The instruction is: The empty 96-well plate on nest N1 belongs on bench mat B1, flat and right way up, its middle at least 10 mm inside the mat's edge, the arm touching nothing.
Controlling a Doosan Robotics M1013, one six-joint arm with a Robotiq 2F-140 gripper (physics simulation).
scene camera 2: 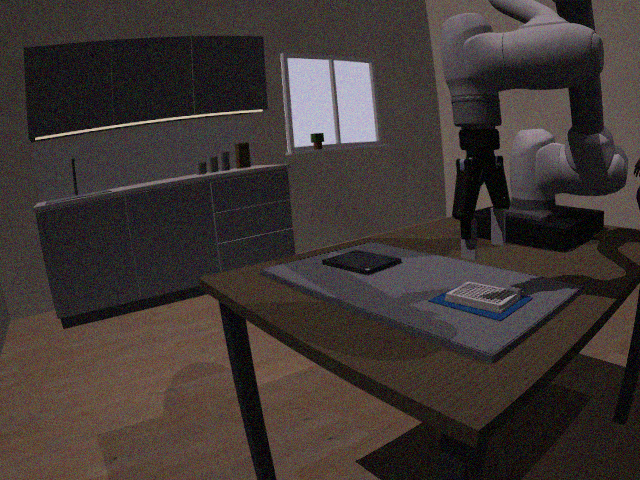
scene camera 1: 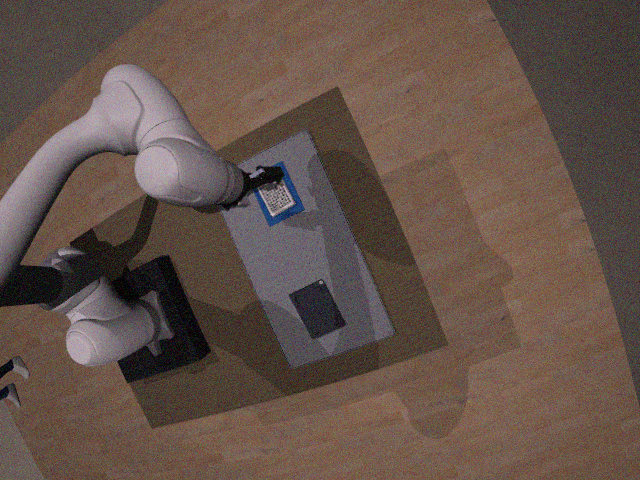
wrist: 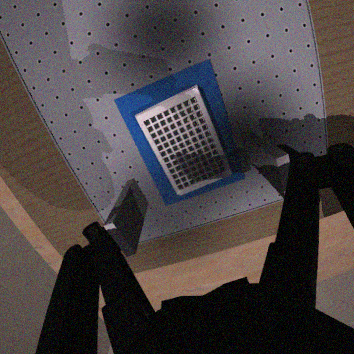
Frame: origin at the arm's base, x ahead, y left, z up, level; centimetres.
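Seen in the pictures: gripper, between the fingertips: (scene camera 2: pixel 484 251) (scene camera 1: pixel 264 190) (wrist: pixel 191 169); arm's base, origin of its link: (scene camera 2: pixel 533 214) (scene camera 1: pixel 148 319).
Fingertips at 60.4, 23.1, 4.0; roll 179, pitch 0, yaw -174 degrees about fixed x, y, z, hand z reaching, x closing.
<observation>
Pixels of each thing's middle, then the offset from my fingertips to it, as dx, dy, dz. Level surfaces: height alone.
- white 96-well plate, middle of its body: (wrist: pixel 185 145) (scene camera 2: pixel 483 296) (scene camera 1: pixel 274 192) +0.1, +0.1, -8.7
- blue bench mat, height of its surface: dz -9.4
- dark nest, middle of its body: (scene camera 2: pixel 361 260) (scene camera 1: pixel 317 310) -0.8, -39.3, -8.9
- grey perforated board, height of its surface: dz -9.6
- wooden table, height of its surface: dz -10.9
The white 96-well plate (scene camera 1: pixel 276 198) (scene camera 2: pixel 481 296) (wrist: pixel 182 142) lies flat, wells up, on the blue bench mat (scene camera 1: pixel 296 199) (scene camera 2: pixel 438 299) (wrist: pixel 128 105), with blue showing around it. The plate looks inside the mat's edges. The dark nest (scene camera 1: pixel 316 308) (scene camera 2: pixel 361 261) lies on the grey board and holds no plate. My gripper (scene camera 2: pixel 482 241) (wrist: pixel 191 169) is open and empty. It hangs above the plate's height and apart from it, on the arm-base side in scene camera 2. In scene camera 1 the gripper's dark body covers one corner of the mat; its fingertips are hard to make out.
The grey perforated board (scene camera 1: pixel 279 258) (scene camera 2: pixel 413 279) (wrist: pixel 260 40) lies on the wooden table (scene camera 1: pixel 392 289) (scene camera 2: pixel 330 335). The black base block (scene camera 1: pixel 186 320) (scene camera 2: pixel 568 229) of the arm stands at the table's far side in scene camera 2. Kitchen cabinets (scene camera 2: pixel 165 242) stand beyond the table.
</observation>
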